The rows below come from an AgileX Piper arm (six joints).
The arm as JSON. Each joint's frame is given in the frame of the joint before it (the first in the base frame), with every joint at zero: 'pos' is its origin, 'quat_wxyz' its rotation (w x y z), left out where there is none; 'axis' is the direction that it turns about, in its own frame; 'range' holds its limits. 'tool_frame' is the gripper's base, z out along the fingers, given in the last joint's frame.
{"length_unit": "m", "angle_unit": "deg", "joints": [
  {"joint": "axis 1", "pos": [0.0, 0.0, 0.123], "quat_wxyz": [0.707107, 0.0, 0.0, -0.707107], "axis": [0.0, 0.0, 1.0], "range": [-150.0, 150.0]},
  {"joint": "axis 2", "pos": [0.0, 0.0, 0.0], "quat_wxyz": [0.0, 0.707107, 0.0, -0.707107], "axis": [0.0, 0.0, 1.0], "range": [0.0, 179.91]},
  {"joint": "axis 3", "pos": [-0.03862, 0.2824, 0.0], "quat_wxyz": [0.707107, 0.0, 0.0, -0.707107], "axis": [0.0, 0.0, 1.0], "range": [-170.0, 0.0]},
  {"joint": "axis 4", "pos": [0.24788, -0.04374, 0.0], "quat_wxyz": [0.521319, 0.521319, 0.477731, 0.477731], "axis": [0.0, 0.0, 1.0], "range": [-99.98, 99.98]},
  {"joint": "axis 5", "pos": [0.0, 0.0, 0.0], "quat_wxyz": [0.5, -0.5, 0.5, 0.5], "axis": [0.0, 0.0, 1.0], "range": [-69.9, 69.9]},
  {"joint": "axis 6", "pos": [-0.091, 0.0, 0.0], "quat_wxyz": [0.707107, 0.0, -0.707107, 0.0], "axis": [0.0, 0.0, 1.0], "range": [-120.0, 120.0]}
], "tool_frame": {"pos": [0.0, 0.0, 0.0], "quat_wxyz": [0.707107, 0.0, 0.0, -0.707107]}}
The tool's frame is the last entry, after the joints.
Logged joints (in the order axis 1, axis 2, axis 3, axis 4, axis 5, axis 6), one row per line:
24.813, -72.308, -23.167, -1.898, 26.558, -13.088
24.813, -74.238, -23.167, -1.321, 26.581, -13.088
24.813, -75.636, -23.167, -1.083, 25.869, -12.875
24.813, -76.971, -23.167, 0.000, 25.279, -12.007
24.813, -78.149, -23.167, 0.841, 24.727, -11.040
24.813, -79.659, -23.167, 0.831, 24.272, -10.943
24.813, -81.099, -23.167, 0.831, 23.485, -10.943
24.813, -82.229, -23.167, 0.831, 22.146, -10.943
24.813, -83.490, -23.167, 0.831, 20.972, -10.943
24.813, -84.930, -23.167, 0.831, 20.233, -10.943
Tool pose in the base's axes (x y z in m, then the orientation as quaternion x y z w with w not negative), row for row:
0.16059, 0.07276, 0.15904, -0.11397, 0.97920, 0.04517, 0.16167
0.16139, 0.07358, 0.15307, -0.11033, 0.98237, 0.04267, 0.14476
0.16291, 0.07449, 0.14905, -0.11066, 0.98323, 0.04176, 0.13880
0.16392, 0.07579, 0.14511, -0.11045, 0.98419, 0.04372, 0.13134
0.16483, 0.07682, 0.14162, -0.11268, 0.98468, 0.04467, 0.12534
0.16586, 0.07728, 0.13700, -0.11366, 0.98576, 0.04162, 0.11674
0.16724, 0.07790, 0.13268, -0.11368, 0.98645, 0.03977, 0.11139
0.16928, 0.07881, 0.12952, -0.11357, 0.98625, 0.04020, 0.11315
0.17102, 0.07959, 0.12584, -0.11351, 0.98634, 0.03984, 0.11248
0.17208, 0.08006, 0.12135, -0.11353, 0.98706, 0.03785, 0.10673
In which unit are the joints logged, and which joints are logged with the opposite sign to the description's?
The joints are logged in degrees. Opposite sign: axis 2, axis 6.
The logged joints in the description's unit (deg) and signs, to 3 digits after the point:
24.813, 72.308, -23.167, -1.898, 26.558, 13.088
24.813, 74.238, -23.167, -1.321, 26.581, 13.088
24.813, 75.636, -23.167, -1.083, 25.869, 12.875
24.813, 76.971, -23.167, 0.000, 25.279, 12.007
24.813, 78.149, -23.167, 0.841, 24.727, 11.040
24.813, 79.659, -23.167, 0.831, 24.272, 10.943
24.813, 81.099, -23.167, 0.831, 23.485, 10.943
24.813, 82.229, -23.167, 0.831, 22.146, 10.943
24.813, 83.490, -23.167, 0.831, 20.972, 10.943
24.813, 84.930, -23.167, 0.831, 20.233, 10.943

